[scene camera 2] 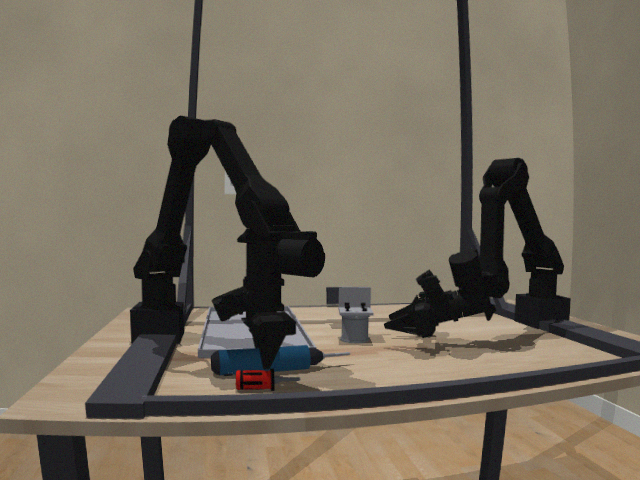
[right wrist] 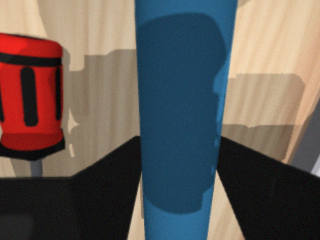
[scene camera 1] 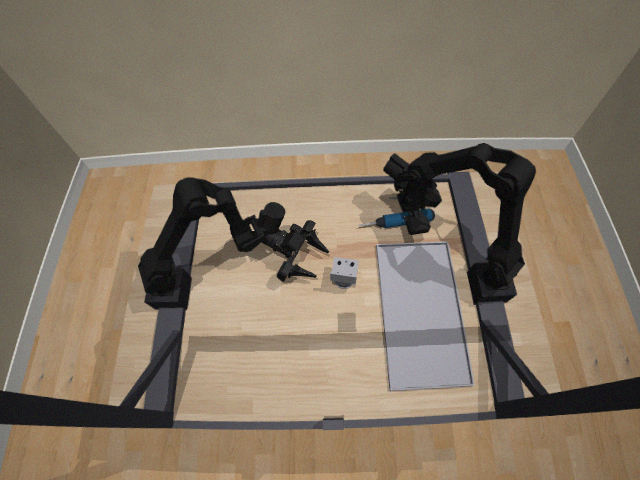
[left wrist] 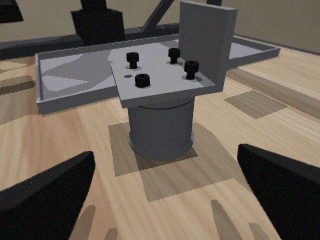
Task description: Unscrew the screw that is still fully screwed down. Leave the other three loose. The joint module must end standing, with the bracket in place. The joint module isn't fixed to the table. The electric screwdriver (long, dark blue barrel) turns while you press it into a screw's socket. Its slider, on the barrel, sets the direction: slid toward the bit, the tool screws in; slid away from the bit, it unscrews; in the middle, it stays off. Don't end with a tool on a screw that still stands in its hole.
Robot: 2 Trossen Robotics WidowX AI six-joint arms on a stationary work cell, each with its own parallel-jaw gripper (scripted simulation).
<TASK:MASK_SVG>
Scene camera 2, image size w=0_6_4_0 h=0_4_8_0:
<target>my left gripper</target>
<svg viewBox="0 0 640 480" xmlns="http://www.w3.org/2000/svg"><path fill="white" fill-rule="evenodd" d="M457 291L449 290L444 292L439 284L440 280L428 270L416 278L417 283L424 290L419 292L419 297L421 298L418 298L418 295L416 295L410 305L389 314L391 321L384 323L385 329L418 336L422 335L422 338L431 337L439 323L451 320L456 322L459 321L459 318L463 318Z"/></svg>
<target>my right gripper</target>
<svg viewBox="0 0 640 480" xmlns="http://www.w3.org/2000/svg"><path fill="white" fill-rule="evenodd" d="M246 271L243 287L212 299L220 321L229 320L230 317L237 314L243 315L243 312L246 312L246 317L241 319L246 326L251 328L248 330L252 334L255 348L260 350L263 369L270 369L286 337L285 335L296 334L296 321L286 312L276 312L284 311L284 304L281 303L281 286L284 286L284 279L281 278L281 273L251 273Z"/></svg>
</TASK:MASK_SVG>
